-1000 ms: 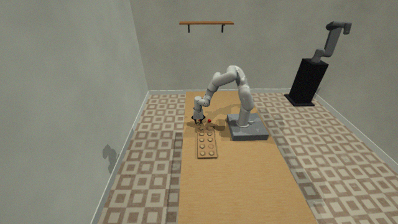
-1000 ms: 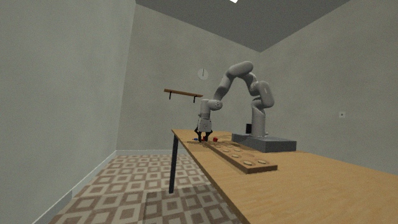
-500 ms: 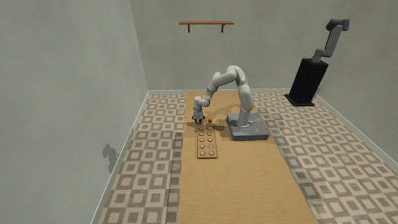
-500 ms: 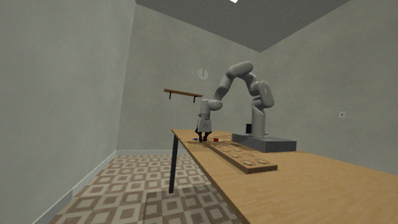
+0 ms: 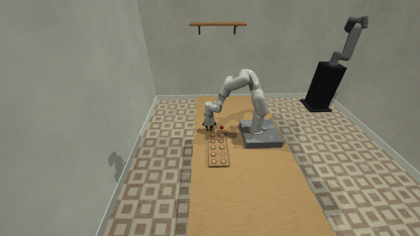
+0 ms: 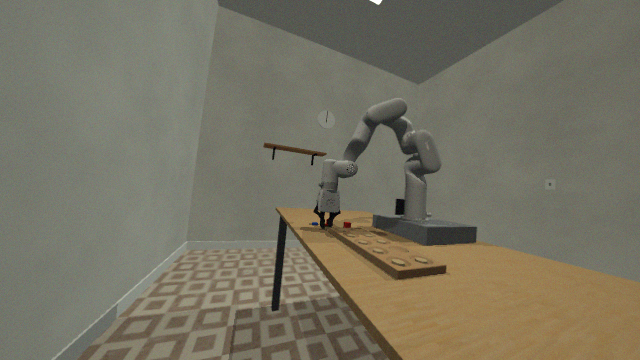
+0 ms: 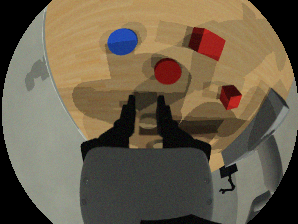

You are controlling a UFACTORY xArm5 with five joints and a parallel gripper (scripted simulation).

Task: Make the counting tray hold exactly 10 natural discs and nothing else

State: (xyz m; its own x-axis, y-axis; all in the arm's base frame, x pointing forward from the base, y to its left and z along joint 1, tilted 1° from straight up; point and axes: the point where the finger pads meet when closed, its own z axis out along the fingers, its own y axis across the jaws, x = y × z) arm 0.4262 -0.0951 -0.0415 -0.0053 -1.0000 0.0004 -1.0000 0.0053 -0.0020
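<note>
The red disc is 20 mm behind my hand, 50 mm to the right of it and 20 mm below it. From my hand the other things lie so: wooden counting tray 60 mm behind, 250 mm to the left, 10 mm below; then blue disc 20 mm ahead, 80 mm to the right, 20 mm below.
</note>
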